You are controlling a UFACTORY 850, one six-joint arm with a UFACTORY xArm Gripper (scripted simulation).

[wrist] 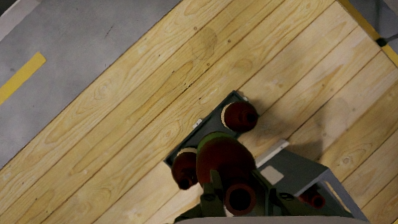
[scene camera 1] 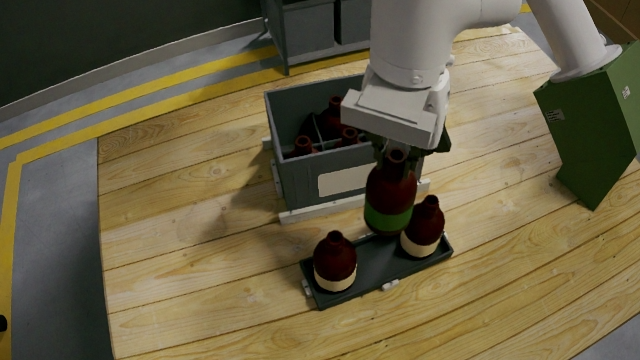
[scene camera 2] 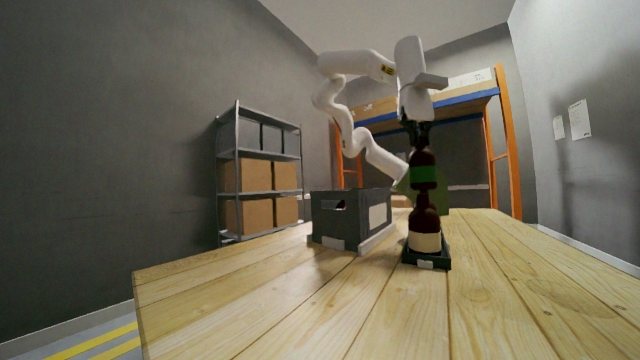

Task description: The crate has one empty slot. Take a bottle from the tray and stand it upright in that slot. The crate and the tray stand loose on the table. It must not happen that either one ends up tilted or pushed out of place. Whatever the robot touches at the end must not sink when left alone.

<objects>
grey crate: wrist; scene camera 1 322, 177; scene camera 2
same spot on grey crate: (wrist: 288, 172) = (scene camera 2: 367, 208)
</objects>
